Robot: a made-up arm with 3 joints.
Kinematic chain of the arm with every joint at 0, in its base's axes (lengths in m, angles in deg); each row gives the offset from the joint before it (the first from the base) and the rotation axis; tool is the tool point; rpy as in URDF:
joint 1: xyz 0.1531 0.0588 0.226 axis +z
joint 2: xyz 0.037 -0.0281 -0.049 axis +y
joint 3: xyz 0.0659 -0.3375 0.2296 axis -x
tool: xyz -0.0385 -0.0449 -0.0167 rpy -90 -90 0
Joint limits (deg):
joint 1: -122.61..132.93
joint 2: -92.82..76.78
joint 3: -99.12..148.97
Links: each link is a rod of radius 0.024 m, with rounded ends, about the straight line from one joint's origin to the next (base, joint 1, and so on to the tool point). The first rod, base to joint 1, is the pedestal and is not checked.
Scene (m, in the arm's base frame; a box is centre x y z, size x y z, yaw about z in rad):
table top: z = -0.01
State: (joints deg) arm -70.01 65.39 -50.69
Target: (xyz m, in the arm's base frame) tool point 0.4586 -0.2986 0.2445
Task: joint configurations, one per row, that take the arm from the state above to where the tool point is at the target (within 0.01 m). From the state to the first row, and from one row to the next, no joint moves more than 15 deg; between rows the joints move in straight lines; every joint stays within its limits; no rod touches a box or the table.
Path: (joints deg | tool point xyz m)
1: -56.57 65.08 -43.61 | -0.0496 -0.3359 0.2307
2: -43.13 64.78 -36.52 | 0.0459 -0.3776 0.2329
3: -29.68 64.47 -29.44 | 0.1505 -0.3961 0.2354
4: -16.24 64.17 -22.36 | 0.2583 -0.3893 0.2382
5: -2.80 63.86 -15.27 | 0.3632 -0.3565 0.2412
6: 10.64 63.56 -8.19 | 0.4586 -0.2986 0.2445

